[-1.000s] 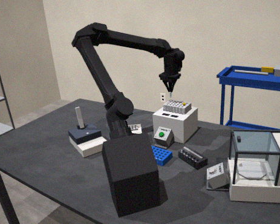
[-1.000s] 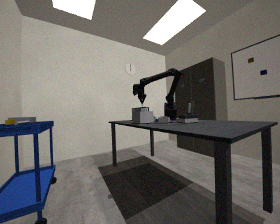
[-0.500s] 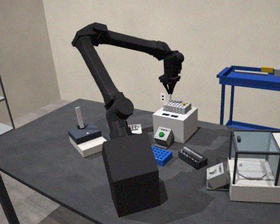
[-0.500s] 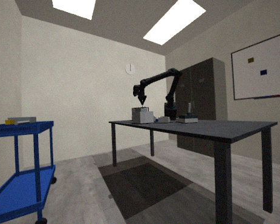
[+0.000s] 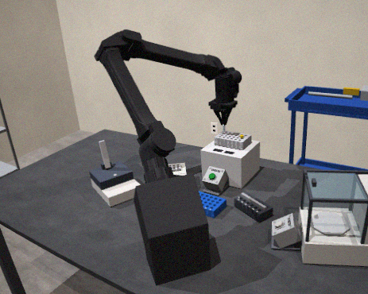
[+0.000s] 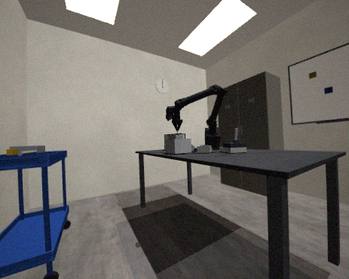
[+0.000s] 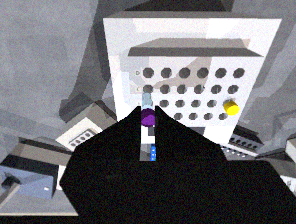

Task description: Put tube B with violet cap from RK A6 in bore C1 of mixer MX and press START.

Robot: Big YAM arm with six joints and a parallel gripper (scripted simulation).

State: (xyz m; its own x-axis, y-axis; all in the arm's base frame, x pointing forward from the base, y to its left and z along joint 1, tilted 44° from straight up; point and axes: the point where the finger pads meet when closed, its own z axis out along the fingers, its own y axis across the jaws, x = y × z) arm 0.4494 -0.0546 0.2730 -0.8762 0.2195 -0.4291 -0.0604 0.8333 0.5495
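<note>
The tube B lies 20 mm below my hand. Round my hand: blue rack RK 290 mm behind, 200 mm below, 90 mm to the right; then dry block DB 220 mm behind, 190 mm below, 110 mm to the left; then dark magnet block MG 250 mm to the right, 220 mm behind, 200 mm below.
</note>
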